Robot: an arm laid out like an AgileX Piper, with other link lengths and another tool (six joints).
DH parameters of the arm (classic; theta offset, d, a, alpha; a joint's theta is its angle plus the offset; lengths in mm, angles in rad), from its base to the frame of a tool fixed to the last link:
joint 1: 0 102.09 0 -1.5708
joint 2: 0.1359 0 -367.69 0
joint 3: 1.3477 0 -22.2 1.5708
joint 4: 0 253.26 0 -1.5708
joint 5: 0 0 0 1.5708
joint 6: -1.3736 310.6 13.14 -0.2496
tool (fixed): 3.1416 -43.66 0 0
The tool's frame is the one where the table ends.
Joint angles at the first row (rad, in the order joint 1, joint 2, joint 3, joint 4, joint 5, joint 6):
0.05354, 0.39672, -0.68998, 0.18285, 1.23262, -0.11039
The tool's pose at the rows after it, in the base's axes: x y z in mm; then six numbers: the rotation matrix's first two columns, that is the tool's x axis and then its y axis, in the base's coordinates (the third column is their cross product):
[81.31, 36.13, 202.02, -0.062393, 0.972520, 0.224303, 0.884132, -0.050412, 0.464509]
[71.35, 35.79, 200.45, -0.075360, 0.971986, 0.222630, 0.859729, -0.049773, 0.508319]
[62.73, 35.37, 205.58, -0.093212, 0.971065, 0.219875, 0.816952, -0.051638, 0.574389]
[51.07, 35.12, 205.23, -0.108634, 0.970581, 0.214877, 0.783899, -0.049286, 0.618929]
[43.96, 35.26, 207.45, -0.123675, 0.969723, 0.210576, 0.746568, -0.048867, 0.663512]
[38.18, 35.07, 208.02, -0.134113, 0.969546, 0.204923, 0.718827, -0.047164, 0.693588]
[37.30, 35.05, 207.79, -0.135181, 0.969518, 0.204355, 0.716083, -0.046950, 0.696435]
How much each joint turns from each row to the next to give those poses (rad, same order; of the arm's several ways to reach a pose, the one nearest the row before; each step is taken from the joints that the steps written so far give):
0.00003, -0.06937, 0.03058, -0.00002, 0.00463, 0.00004
-0.00005, -0.07362, 0.01269, 0.00004, 0.01075, -0.00006
-0.00001, -0.08143, -0.00001, 0.00000, 0.00237, 0.00000
0.00001, -0.07799, 0.00002, 0.00000, 0.02273, 0.00001
0.00003, -0.06214, 0.00000, 0.00174, 0.00405, -0.00181
-0.00001, -0.04678, -0.00002, 0.00000, 0.00635, -0.00215
0.00002, -0.00590, 0.00000, -0.00002, 0.00197, 0.00001

